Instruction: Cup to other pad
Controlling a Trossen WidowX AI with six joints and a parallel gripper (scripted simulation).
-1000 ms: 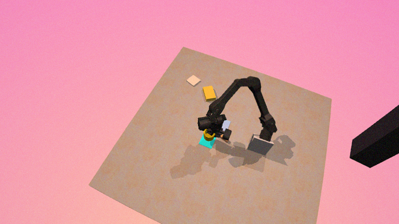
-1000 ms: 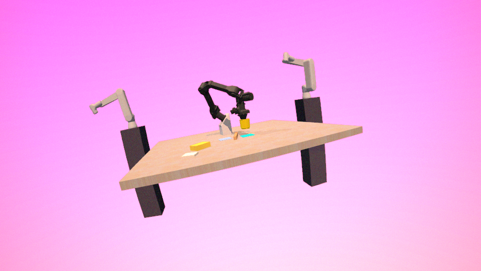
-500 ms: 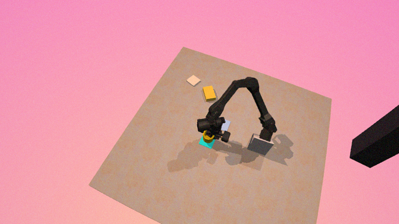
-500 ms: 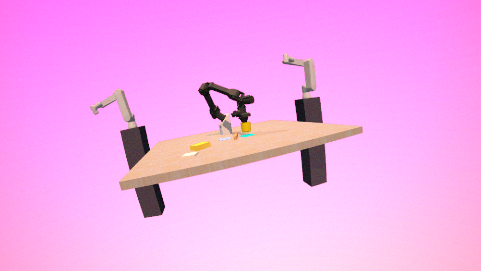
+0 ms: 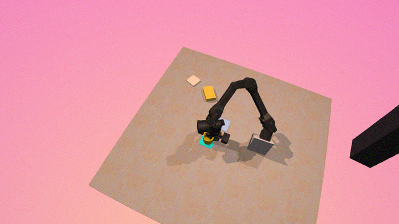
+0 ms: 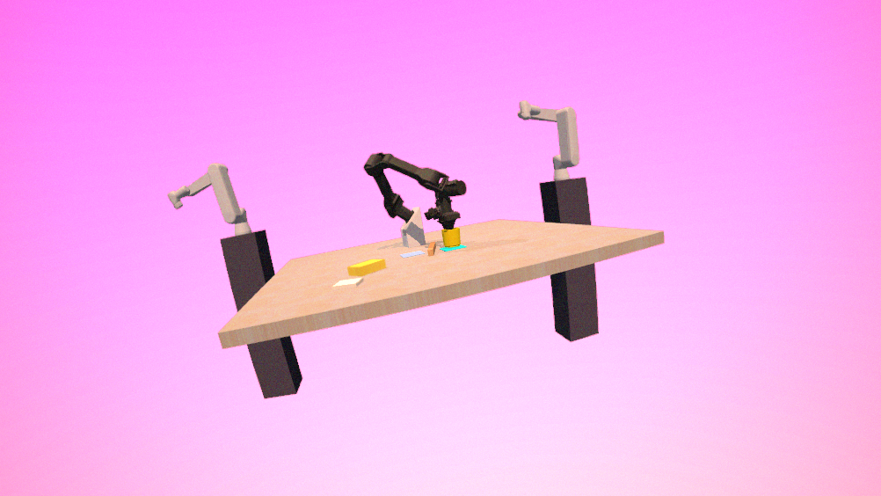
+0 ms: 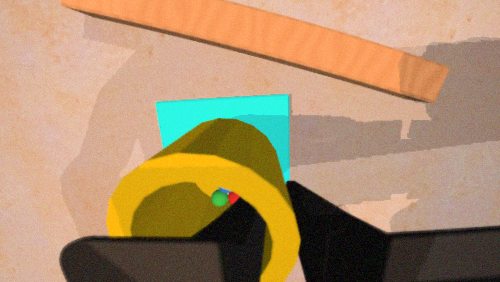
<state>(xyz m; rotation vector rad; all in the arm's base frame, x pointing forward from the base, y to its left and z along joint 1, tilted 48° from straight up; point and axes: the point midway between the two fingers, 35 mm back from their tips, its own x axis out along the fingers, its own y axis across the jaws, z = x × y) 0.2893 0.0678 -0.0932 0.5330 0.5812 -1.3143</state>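
Right now my gripper tip is 30 mm short of the cyan pad and 50 mm above it. Round my gripper tip: yellow cup (20 mm ahead); then orange bar (10 mm ahead, 80 mm to the right, 40 mm below); then green marble (30 mm ahead, 20 mm to the left, 20 mm below).
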